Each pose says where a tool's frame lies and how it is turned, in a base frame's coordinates. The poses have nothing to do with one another.
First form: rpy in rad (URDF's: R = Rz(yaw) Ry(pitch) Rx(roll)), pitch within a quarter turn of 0, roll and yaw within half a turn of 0; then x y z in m.
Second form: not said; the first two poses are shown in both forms.
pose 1, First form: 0.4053, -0.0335, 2.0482, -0.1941, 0.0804, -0.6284
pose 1, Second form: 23.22, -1.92, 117.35, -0.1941, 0.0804, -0.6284
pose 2, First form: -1.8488, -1.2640, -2.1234, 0.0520, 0.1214, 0.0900
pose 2, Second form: -105.93, -72.42, -121.66, 0.0520, 0.1214, 0.0900
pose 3, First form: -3.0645, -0.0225, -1.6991, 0.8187, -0.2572, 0.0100
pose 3, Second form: -175.58, -1.29, -97.35, 0.8187, -0.2572, 0.0100
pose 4, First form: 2.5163, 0.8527, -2.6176, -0.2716, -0.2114, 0.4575
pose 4, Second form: 144.17, 48.86, -149.98, -0.2716, -0.2114, 0.4575
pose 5, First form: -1.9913, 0.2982, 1.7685, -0.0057, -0.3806, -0.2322
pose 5, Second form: -114.09, 17.09, 101.33, -0.0057, -0.3806, -0.2322
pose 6, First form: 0.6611, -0.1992, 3.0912, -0.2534, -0.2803, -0.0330
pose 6, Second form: 37.88, -11.41, 177.11, -0.2534, -0.2803, -0.0330
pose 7, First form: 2.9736, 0.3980, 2.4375, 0.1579, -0.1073, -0.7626
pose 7, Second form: 170.37, 22.80, 139.66, 0.1579, -0.1073, -0.7626
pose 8, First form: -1.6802, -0.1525, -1.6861, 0.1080, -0.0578, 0.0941
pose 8, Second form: -96.27, -8.74, -96.61, 0.1080, -0.0578, 0.0941
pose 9, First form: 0.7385, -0.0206, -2.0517, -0.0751, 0.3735, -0.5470
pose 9, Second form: 42.31, -1.18, -117.55, -0.0751, 0.3735, -0.5470
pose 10, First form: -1.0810, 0.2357, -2.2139, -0.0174, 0.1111, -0.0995
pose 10, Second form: -61.94, 13.50, -126.85, -0.0174, 0.1111, -0.0995
